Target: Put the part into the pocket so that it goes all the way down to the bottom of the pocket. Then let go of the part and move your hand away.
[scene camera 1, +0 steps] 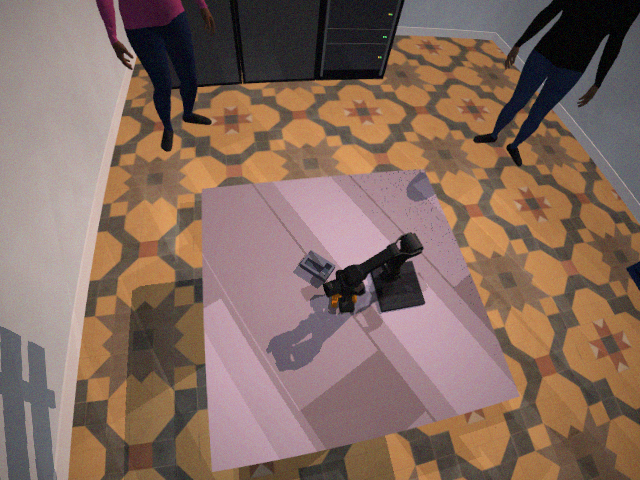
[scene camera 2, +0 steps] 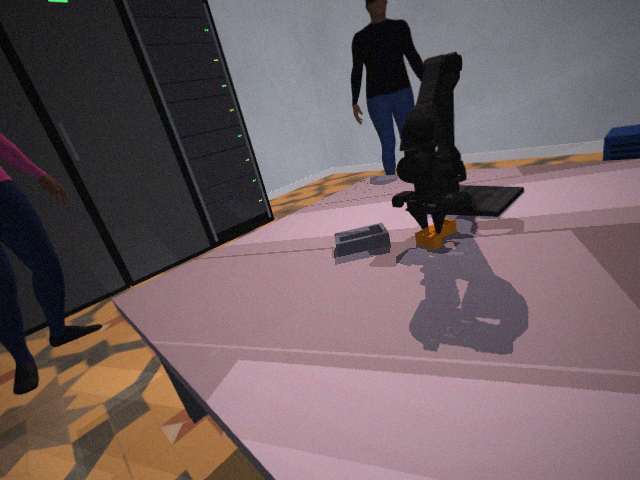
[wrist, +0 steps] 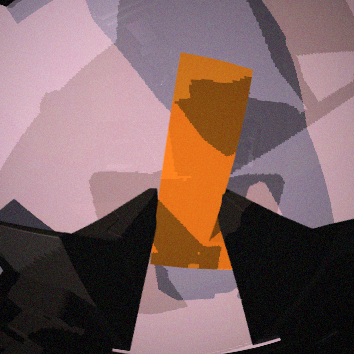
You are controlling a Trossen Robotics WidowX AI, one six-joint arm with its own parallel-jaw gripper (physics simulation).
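Places are measured from the arm's base along level axes (x left, y ahead, z down), in centimetres.
Pixels of known places: gripper, fingertip midpoint: (scene camera 1: 341,297) (scene camera 2: 432,232) (wrist: 186,195); arm's base, origin of the base link: (scene camera 1: 387,275).
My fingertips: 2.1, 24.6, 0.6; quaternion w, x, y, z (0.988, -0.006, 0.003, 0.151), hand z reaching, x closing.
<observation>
Ahead of a thing's pixels: the offset from my fingertips to its top centre, as dx, dy, dz. Level surfaces: height alone.
The orange L-shaped part {+1.9, -0.4, -1.3} (scene camera 1: 335,300) (scene camera 2: 428,240) (wrist: 202,165) lies flat at table level. In the wrist view its long bar runs up and slightly right, and its short foot is mostly hidden by the right finger. My gripper (scene camera 1: 345,301) (scene camera 2: 431,228) (wrist: 186,195) points down and is shut on the part, one finger against each side of the bar near the foot end. The grey block {-18.0, +4.6, -1.9} (scene camera 1: 311,255) (scene camera 2: 362,245) with the pocket in its top stands apart from the part, beyond it in scene camera 1 and to its left in scene camera 2. The pocket shows no part in it.
The arm's black base plate (scene camera 1: 399,297) (scene camera 2: 488,201) stands on the pink table {dz +1.8} (scene camera 1: 248,232) (scene camera 2: 289,310), close to the gripper. The arm's shadow falls across the table. Two people stand on the floor beyond the table, near dark cabinets (scene camera 1: 279,41) (scene camera 2: 77,129).
</observation>
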